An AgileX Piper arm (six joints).
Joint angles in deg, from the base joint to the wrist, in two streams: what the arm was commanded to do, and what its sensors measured. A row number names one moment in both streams.
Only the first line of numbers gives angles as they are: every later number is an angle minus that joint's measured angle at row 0.
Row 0, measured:
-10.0, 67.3, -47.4, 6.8, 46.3, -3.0
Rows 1 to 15, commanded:
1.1, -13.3, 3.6, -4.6, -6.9, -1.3
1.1, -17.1, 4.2, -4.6, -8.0, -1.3
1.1, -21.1, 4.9, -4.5, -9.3, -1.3
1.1, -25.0, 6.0, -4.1, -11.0, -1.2
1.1, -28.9, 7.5, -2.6, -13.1, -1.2
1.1, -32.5, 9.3, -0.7, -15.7, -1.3
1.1, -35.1, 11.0, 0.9, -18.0, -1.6
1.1, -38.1, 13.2, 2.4, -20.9, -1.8
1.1, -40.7, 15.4, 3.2, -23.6, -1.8
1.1, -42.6, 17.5, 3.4, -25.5, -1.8
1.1, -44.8, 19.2, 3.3, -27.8, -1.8
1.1, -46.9, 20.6, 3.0, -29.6, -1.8
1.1, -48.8, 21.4, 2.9, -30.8, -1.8
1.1, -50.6, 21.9, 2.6, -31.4, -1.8
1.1, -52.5, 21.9, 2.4, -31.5, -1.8
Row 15, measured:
1.1, -45.9, 19.4, 2.3, -26.6, -1.2
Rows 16 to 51, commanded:
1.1, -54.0, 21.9, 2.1, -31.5, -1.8
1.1, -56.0, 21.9, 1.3, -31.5, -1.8
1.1, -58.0, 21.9, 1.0, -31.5, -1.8
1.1, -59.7, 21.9, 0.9, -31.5, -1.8
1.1, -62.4, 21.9, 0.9, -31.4, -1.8
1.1, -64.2, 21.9, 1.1, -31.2, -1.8
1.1, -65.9, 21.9, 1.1, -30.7, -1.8
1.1, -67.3, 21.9, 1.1, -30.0, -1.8
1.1, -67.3, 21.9, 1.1, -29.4, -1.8
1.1, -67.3, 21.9, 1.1, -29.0, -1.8
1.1, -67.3, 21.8, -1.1, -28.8, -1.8
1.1, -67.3, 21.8, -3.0, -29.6, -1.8
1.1, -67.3, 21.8, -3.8, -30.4, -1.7
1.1, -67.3, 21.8, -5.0, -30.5, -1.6
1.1, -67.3, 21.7, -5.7, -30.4, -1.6
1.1, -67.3, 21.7, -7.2, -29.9, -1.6
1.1, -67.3, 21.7, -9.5, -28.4, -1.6
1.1, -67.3, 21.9, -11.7, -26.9, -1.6
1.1, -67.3, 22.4, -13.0, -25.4, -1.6
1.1, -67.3, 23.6, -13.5, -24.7, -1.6
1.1, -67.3, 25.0, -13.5, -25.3, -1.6
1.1, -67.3, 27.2, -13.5, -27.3, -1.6
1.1, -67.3, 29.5, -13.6, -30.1, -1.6
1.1, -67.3, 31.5, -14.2, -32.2, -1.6
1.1, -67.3, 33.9, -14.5, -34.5, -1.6
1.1, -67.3, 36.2, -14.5, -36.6, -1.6
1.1, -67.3, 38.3, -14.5, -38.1, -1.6
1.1, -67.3, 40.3, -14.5, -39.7, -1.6
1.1, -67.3, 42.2, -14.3, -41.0, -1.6
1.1, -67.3, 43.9, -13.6, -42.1, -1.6
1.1, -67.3, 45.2, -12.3, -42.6, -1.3
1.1, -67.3, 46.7, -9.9, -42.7, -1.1
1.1, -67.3, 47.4, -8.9, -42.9, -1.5
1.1, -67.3, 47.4, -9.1, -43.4, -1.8
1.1, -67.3, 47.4, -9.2, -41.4, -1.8
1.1, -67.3, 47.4, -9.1, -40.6, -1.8
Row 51, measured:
1.1, -67.2, 46.7, -10.4, -40.9, -1.4
